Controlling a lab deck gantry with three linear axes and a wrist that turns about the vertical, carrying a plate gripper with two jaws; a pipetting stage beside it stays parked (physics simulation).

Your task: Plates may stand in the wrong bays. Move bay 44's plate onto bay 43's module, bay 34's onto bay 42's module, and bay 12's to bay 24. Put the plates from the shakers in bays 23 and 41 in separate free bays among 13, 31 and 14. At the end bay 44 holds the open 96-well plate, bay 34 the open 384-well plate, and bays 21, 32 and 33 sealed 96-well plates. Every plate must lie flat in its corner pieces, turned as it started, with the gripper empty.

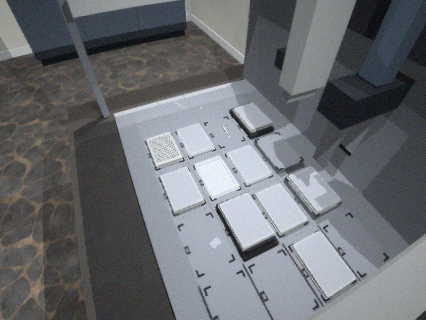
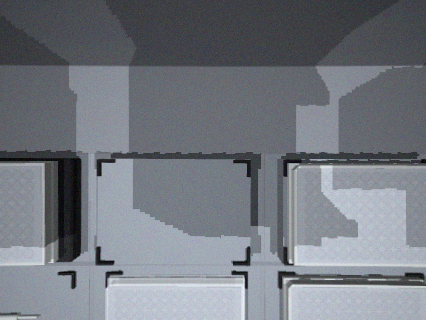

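Where they show: gripper, fingertip midpoint: [image 1: 332, 156]; robot's base, origin of the base link: [image 1: 146, 142].
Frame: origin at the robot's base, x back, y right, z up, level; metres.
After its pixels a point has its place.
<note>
Bay 43's plate [image 1: 320, 192] {x -0.412, y -0.368, z 0.033 m} [image 2: 380, 220] {x -0.399, y -0.360, z 0.033 m} lies in its corner pieces. Bay 42 [image 1: 282, 154] {x -0.248, y -0.365, z 0.019 m} [image 2: 175, 200] {x -0.229, y -0.374, z 0.019 m} and bay 44 [image 1: 357, 237] {x -0.549, y -0.380, z 0.015 m} hold no plate. Bay 34's plate [image 1: 324, 262] {x -0.559, y -0.257, z 0.029 m} and bay 12's plate [image 1: 181, 190] {x -0.238, y -0.041, z 0.014 m} sit in their bays. Plates stand on the dark shakers in bay 23 [image 1: 246, 220] {x -0.397, y -0.149, z 0.036 m} and bay 41 [image 1: 252, 116] {x -0.071, y -0.361, z 0.036 m} [image 2: 20, 210] {x -0.107, y -0.369, z 0.037 m}. Bays 13 [image 1: 205, 250] {x -0.410, y -0.036, z 0.000 m}, 14 [image 1: 232, 300] {x -0.534, y -0.041, z 0.014 m}, 24 [image 1: 285, 280] {x -0.549, y -0.162, z 0.015 m} and 31 [image 1: 217, 134] {x -0.067, y -0.231, z 0.000 m} hold no plate. My gripper [image 1: 352, 132] is raised behind bay 43, its jaws barely distinguishable; no plate hangs from it, and it looks open.
Pale plates sit in bays 21 [image 1: 195, 140] {x -0.076, y -0.147, z 0.014 m}, 32 [image 1: 249, 164] {x -0.236, y -0.254, z 0.014 m} [image 2: 175, 302] {x -0.229, y -0.282, z 0.014 m} and 33 [image 1: 280, 207] {x -0.395, y -0.255, z 0.014 m} [image 2: 355, 305] {x -0.389, y -0.280, z 0.014 m}. A gridded plate [image 1: 217, 176] {x -0.236, y -0.149, z 0.014 m} is in bay 22, a finely holed cream one [image 1: 164, 150] {x -0.077, y -0.043, z 0.014 m} in bay 11. A pale column [image 1: 317, 45] {x -0.290, y -0.318, z 0.379 m} hangs behind the deck.
</note>
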